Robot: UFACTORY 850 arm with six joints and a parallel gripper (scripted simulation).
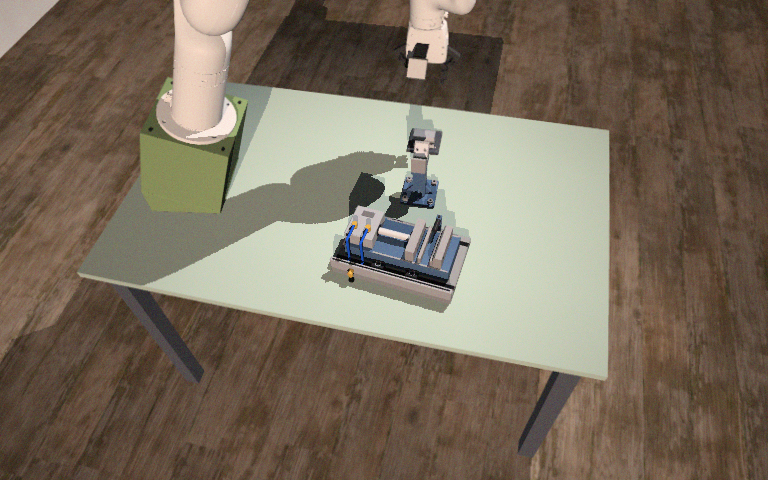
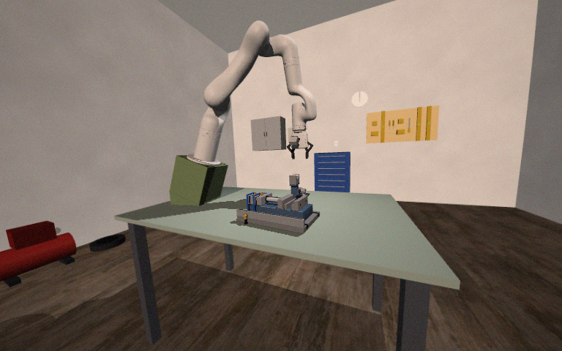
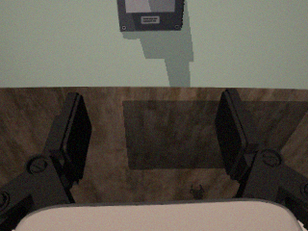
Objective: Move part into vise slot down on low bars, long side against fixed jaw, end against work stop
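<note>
Now: hand 220 mm above the part. Round my hand: dark infeed plate (240 mm below, 10 mm to the left); blue post (190 mm below, 180 mm to the right); work stop (360 mm to the right, 160 mm below, 60 mm ahead).
</note>
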